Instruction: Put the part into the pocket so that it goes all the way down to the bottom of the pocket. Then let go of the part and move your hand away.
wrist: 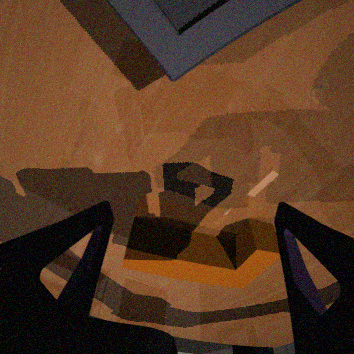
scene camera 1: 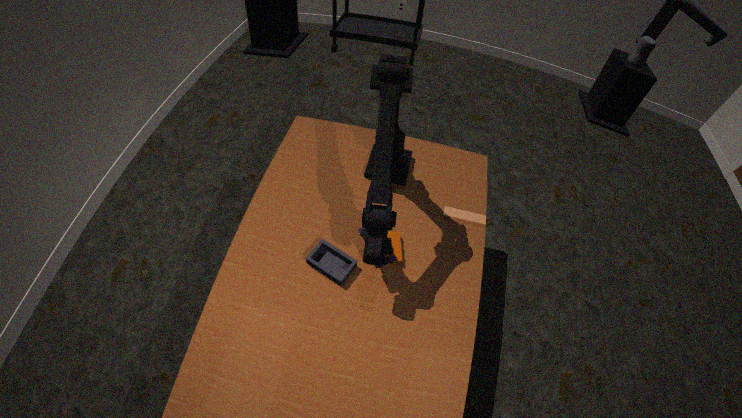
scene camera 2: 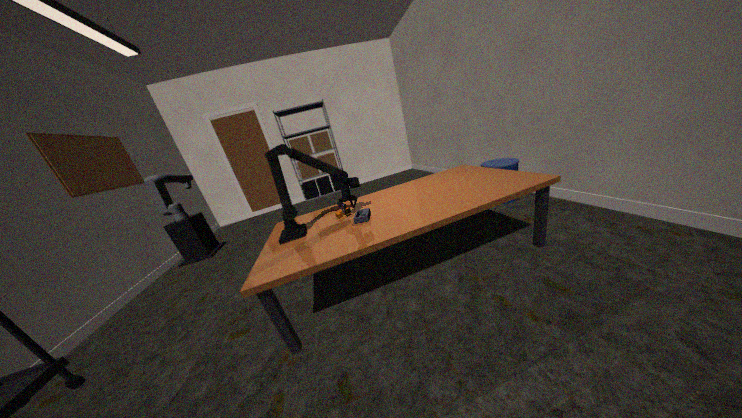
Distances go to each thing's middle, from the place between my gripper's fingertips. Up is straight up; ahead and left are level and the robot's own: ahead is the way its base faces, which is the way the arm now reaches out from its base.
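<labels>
There is the pocket block (scene camera 1: 327, 259), and my gripper is now 130 mm to the left of it, 70 mm short of it and 10 mm above it.
</labels>
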